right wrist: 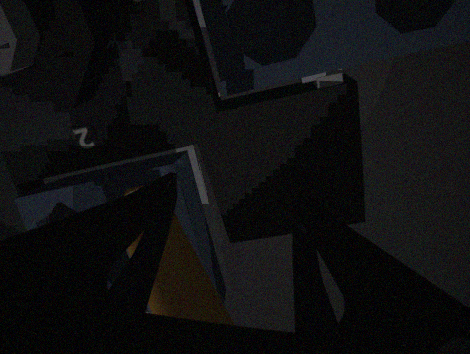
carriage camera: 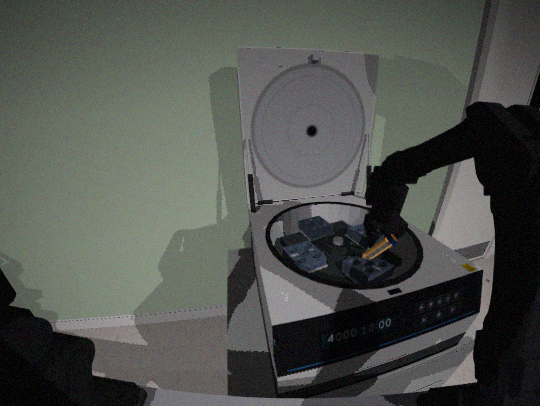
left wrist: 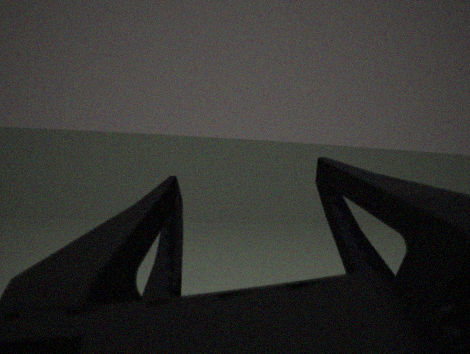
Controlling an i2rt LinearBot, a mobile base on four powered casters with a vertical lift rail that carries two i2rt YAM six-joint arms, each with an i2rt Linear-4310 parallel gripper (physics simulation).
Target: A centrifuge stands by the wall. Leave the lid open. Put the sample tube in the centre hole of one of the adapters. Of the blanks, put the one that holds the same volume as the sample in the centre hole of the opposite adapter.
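Frame: origin at the left arm's base, x ahead, y left, z up, level; metres.
Seen in the pictures: left gripper, fingertip midpoint: (left wrist: 248, 178); right gripper, fingertip midpoint: (right wrist: 236, 193) (carriage camera: 377, 245); left arm's base, origin of the base link: (carriage camera: 86, 405).
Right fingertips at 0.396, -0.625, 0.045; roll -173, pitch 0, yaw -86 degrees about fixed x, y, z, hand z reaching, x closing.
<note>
Offsets run from my right fingertips to a thing's top centre, as dx, dy, dz. "spot": to the spot under its first point.
The centrifuge (carriage camera: 295, 305) has its lid @[spot: +0.290, +0.292, +0.123] (carriage camera: 280, 180) open. Four blue adapters sit in the rotor: back left (carriage camera: 314, 225), front left (carriage camera: 306, 256), back right (carriage camera: 356, 232) and front right (carriage camera: 370, 271) (right wrist: 197, 225). An orange tube @[-0.038, +0.021, +0.072] (carriage camera: 368, 254) (right wrist: 182, 285) with a dark blue cap @[spot: -0.054, -0.015, +0.059] (carriage camera: 395, 239) is tilted over the front right adapter, cap end up to the right; whether it is the sample or a blank I cannot tell. My right gripper (right wrist: 236, 193) is open and low over the rotor; one finger overlaps the tube in view. My left gripper (left wrist: 248, 178) is open and empty, facing the wall.
The rotor hub @[spot: +0.032, +0.113, -0.001] (carriage camera: 338, 241) stands at the bowl's middle. The bowl rim @[spot: -0.036, +0.325, +0.030] (carriage camera: 270, 247) surrounds the adapters. The green wall (carriage camera: 125, 150) (left wrist: 250, 215) is behind the centrifuge. A pale panel (carriage camera: 462, 205) stands at the right, behind my right arm.
</note>
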